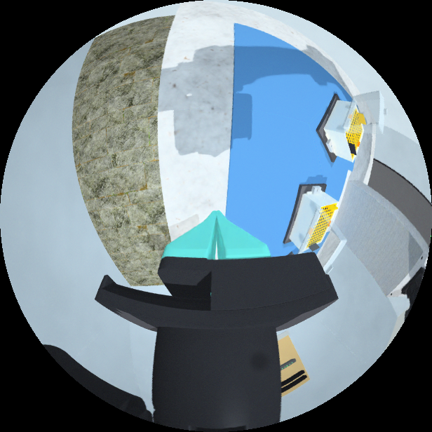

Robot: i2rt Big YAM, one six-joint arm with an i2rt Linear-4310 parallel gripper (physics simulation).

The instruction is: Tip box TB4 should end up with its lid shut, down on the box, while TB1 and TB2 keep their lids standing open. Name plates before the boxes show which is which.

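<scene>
My gripper point(216, 216) is shut and empty, its turquoise fingertips meeting over the left edge of the blue mat point(270, 160), with the boxes off to the right. One clear box point(338, 125) with a yellow perforated rack stands at the upper right; a translucent lid point(371, 107) stands open at its far side. A second clear box point(306, 215) with a yellow rack stands lower, nearer the fingers. A translucent panel point(339, 239) shows beside its lower right; I cannot tell whether its lid is open or shut. No name plate is readable, so I cannot tell which is TB4, TB1 or TB2.
A white marbled surface point(192, 192) borders the mat on the left, with a mossy stone-patterned strip point(117, 150) beyond it. A large grey panel point(385, 225) lies at the right. A tan board point(292, 350) with dark strips shows at the lower right, beside the gripper body.
</scene>
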